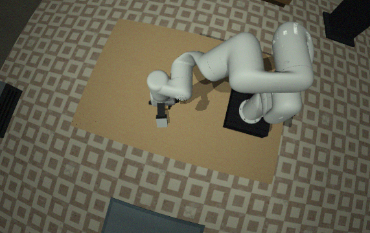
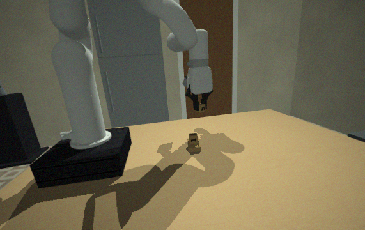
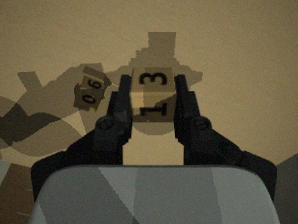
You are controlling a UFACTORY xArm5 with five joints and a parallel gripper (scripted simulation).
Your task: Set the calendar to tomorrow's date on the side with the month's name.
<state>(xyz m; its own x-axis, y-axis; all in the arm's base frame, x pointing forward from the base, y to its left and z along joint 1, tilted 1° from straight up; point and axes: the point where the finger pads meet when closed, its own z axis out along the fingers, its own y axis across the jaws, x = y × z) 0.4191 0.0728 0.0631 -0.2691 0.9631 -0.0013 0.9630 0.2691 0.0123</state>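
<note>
The wooden calendar tray is 12 cm below my hand, 11 cm to the right of it and 7 cm behind it. Also, from my hand: wooden date cube 1 cm below.
</note>
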